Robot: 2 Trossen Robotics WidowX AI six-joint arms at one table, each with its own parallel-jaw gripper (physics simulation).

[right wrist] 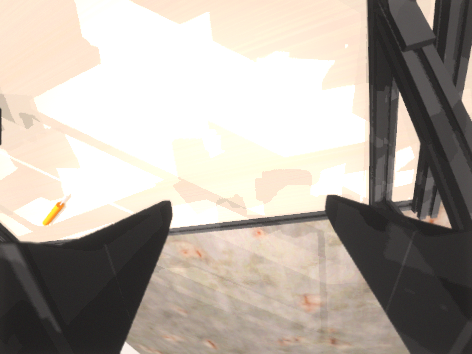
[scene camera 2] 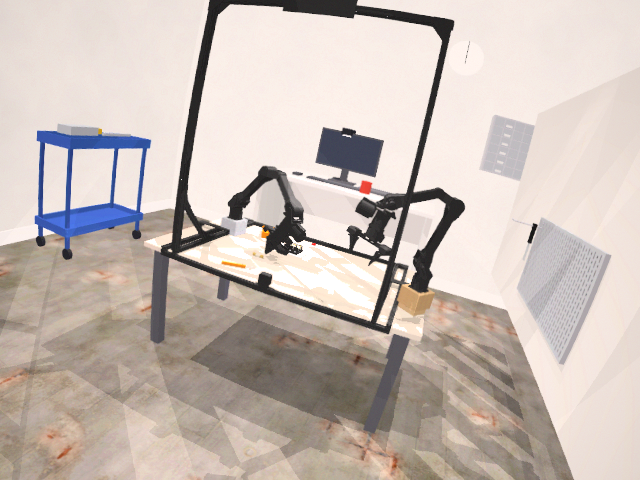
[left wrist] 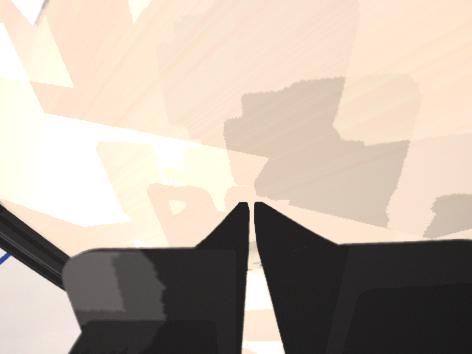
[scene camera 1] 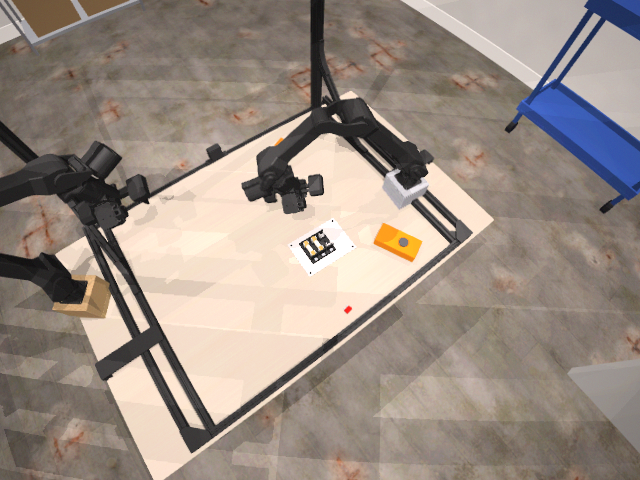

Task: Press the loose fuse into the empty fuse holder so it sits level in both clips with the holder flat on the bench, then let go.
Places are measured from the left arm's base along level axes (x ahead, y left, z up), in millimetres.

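Pixels of known places: left gripper, fingertip midpoint: (scene camera 2: 265,253) (left wrist: 250,210) (scene camera 1: 301,195); right gripper, fingertip midpoint: (right wrist: 249,204) (scene camera 2: 358,259) (scene camera 1: 134,209); left arm's base, link origin: (scene camera 2: 234,218) (scene camera 1: 408,179); right arm's base, link origin: (scene camera 2: 418,288) (scene camera 1: 74,292).
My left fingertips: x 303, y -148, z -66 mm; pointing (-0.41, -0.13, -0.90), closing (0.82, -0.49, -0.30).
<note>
For each thing: its middle in the pictures, then the offset to it from my left fingertips. "pt": a spot on its surface instead.
- loose fuse, body centre: (scene camera 2: 258,255) dy -40, dx -12, dz -3 mm
- white board, surface spot: (scene camera 1: 341,253) pt dy +237, dx -7, dz -8 mm
- black block, body centre: (scene camera 1: 317,244) dy +183, dx +47, dz +15 mm
- orange box, body centre: (scene camera 1: 397,242) dy +294, dx -172, dz +7 mm
- small red piece, body centre: (scene camera 1: 347,308) (scene camera 2: 313,244) dy +389, dx +68, dz -8 mm
- orange screwdriver, body centre: (right wrist: 55,210) (scene camera 2: 238,265) dy -217, dx +7, dz -4 mm
The loose fuse (scene camera 2: 254,253) shows as small yellowish bits on the table beside my left gripper's fingertips. A sliver of pale surface with faint marks, apparently the fuse (left wrist: 256,264), shows through the gap below the tips in the left wrist view. My left gripper (scene camera 2: 267,251) (left wrist: 250,210) points down low over it, its fingers nearly touching, with nothing visibly gripped. The empty holder cannot be made out; the fingers hide that spot. My right gripper (scene camera 2: 361,256) (right wrist: 249,204) is wide open and empty, high above the table.
A white board (scene camera 1: 341,253) carries a black block (scene camera 1: 316,246) with white-and-gold fuses. An orange box (scene camera 1: 387,236) lies near it, a small red piece (scene camera 1: 347,309) (scene camera 2: 313,243) farther off. An orange screwdriver (scene camera 2: 233,264) (right wrist: 53,213) lies near the table edge, by the black frame.
</note>
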